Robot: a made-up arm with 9 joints. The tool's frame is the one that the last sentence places.
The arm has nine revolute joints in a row. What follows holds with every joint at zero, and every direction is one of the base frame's.
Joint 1 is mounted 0.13 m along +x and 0.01 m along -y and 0.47 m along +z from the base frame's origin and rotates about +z.
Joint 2 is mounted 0.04 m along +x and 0.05 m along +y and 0.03 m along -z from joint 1 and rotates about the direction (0.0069, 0.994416, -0.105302).
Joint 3 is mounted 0.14 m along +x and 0.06 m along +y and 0.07 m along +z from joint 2 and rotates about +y.
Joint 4 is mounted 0.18 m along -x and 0.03 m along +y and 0.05 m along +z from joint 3 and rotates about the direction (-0.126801, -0.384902, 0.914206).
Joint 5 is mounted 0.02 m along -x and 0.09 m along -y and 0.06 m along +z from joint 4 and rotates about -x.
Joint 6 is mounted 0.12 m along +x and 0.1 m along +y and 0.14 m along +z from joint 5 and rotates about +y.
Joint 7 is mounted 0.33 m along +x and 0.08 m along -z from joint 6 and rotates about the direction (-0.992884, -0.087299, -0.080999).
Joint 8 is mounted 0.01 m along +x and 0.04 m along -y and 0.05 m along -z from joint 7 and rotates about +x.
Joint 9 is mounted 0.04 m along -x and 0.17 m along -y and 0.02 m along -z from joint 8 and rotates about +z.
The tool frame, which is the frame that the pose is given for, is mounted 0.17 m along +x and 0.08 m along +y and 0.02 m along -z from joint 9; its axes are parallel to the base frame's.
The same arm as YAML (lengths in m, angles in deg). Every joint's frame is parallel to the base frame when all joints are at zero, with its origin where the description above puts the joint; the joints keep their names.
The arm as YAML. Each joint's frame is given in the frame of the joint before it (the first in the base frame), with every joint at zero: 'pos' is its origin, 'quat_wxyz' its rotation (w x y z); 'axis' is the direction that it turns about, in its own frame. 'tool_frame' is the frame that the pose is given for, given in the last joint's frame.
length_unit: m
angle_unit: deg
joints:
  - joint: joint 1
    pos: [0.13, -0.01, 0.47]
    quat_wxyz: [1.0, 0.0, 0.0, 0.0]
    axis: [0.0, 0.0, 1.0]
  - joint: joint 2
    pos: [0.04, 0.05, -0.03]
    quat_wxyz: [1.0, 0.0, 0.0, 0.0]
    axis: [0.0069, 0.994416, -0.105302]
  - joint: joint 3
    pos: [0.14, 0.06, 0.07]
    quat_wxyz: [1.0, 0.0, 0.0, 0.0]
    axis: [0.0, 1.0, 0.0]
  - joint: joint 4
    pos: [-0.18, 0.03, 0.05]
    quat_wxyz: [1.0, 0.0, 0.0, 0.0]
    axis: [-0.126801, -0.384902, 0.914206]
  - joint: joint 5
    pos: [-0.02, -0.09, 0.06]
    quat_wxyz: [1.0, 0.0, 0.0, 0.0]
    axis: [-1.0, 0.0, 0.0]
  - joint: joint 6
    pos: [0.12, 0.1, 0.14]
    quat_wxyz: [1.0, 0.0, 0.0, 0.0]
    axis: [0.0, 1.0, 0.0]
  - joint: joint 7
    pos: [0.33, 0.0, -0.08]
    quat_wxyz: [1.0, 0.0, 0.0, 0.0]
    axis: [-0.992884, -0.087299, -0.080999]
  - joint: joint 8
    pos: [0.01, -0.04, -0.05]
    quat_wxyz: [1.0, 0.0, 0.0, 0.0]
    axis: [1.0, 0.0, 0.0]
  - joint: joint 9
    pos: [-0.04, -0.17, -0.02]
    quat_wxyz: [1.0, 0.0, 0.0, 0.0]
    axis: [0.0, 0.0, 1.0]
tool_frame:
  pos: [0.17, 0.08, -0.02]
  quat_wxyz: [1.0, 0.0, 0.0, 0.0]

